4 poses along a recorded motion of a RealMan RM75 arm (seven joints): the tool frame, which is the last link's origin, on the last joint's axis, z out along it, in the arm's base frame.
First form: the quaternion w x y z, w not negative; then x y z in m.
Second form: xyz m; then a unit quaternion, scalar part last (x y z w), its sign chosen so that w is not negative. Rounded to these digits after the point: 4 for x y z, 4 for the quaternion.
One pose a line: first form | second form
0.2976 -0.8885 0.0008 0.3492 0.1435 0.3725 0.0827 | 0.1435 0.3725 0.0827 -0.8885 0.0008 0.3492 0.2976
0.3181 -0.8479 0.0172 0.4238 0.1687 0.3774 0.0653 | 0.1687 0.3774 0.0653 -0.8479 0.0172 0.4238 0.3181
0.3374 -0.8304 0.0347 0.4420 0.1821 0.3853 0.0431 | 0.1821 0.3853 0.0431 -0.8304 0.0347 0.4420 0.3374
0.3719 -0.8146 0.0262 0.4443 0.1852 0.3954 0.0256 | 0.1852 0.3954 0.0256 -0.8146 0.0262 0.4443 0.3719
